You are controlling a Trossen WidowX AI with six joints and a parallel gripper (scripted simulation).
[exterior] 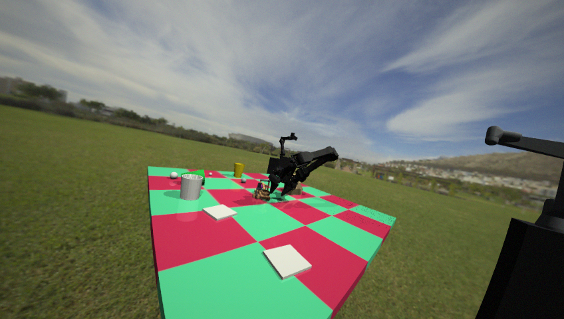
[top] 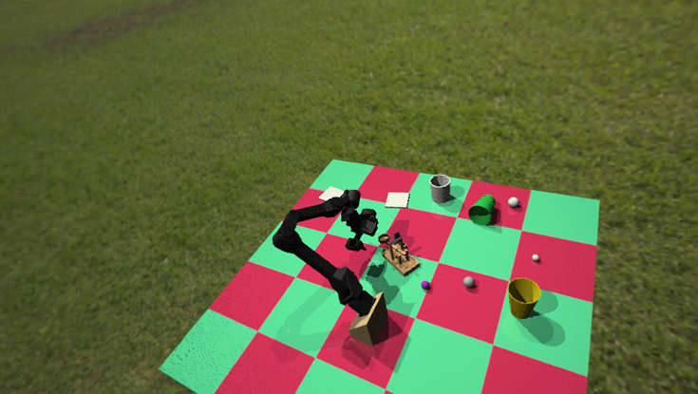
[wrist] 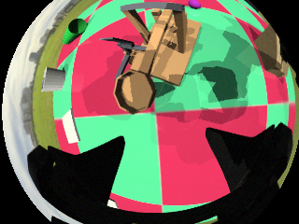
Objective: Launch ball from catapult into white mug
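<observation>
Now: gripper tip 30 mm short of the wooden catapult and 110 mm to the left of it. Also, from my gripper tip: grey ball: 20 mm behind, 410 mm to the right, 40 mm below; white mug: 400 mm ahead, 150 mm to the right, 30 mm below; purple ball: 90 mm behind, 280 mm to the right, 40 mm below.
</observation>
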